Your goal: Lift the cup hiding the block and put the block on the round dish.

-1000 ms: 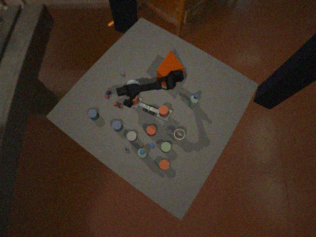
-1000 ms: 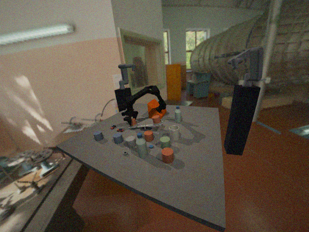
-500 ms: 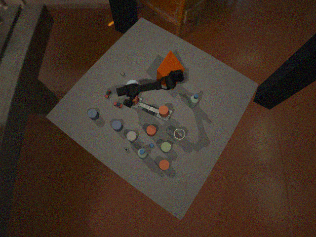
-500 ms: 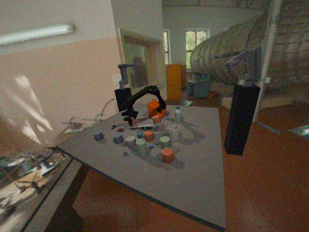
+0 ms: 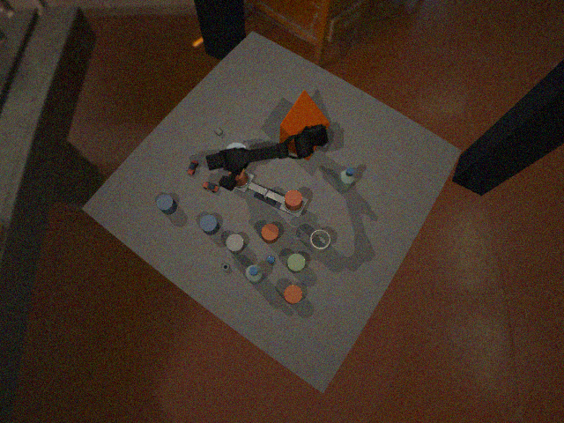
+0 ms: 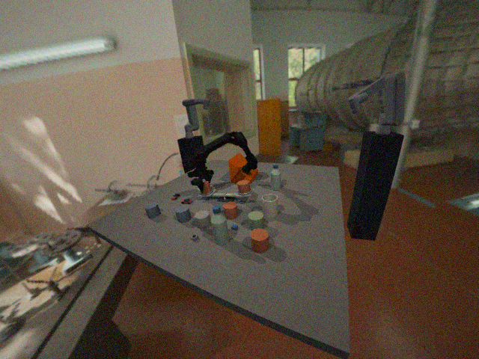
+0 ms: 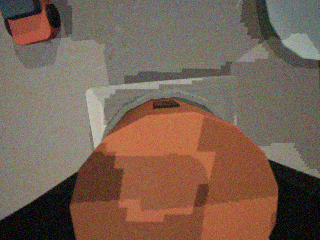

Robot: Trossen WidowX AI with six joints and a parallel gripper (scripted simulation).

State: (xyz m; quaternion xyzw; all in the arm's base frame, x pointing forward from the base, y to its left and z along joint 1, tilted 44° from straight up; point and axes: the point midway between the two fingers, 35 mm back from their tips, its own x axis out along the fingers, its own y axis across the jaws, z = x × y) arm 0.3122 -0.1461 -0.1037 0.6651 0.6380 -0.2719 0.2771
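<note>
My gripper tip is 13 cm past the pale blue round dish, 9 cm to the left of it and 6 cm above it. The rest, counted from my gripper tip: grey block (1 cm below); white cup (10 cm ahead, 43 cm to the left, 2 cm below); balance (14 cm to the left, 2 cm below).
</note>
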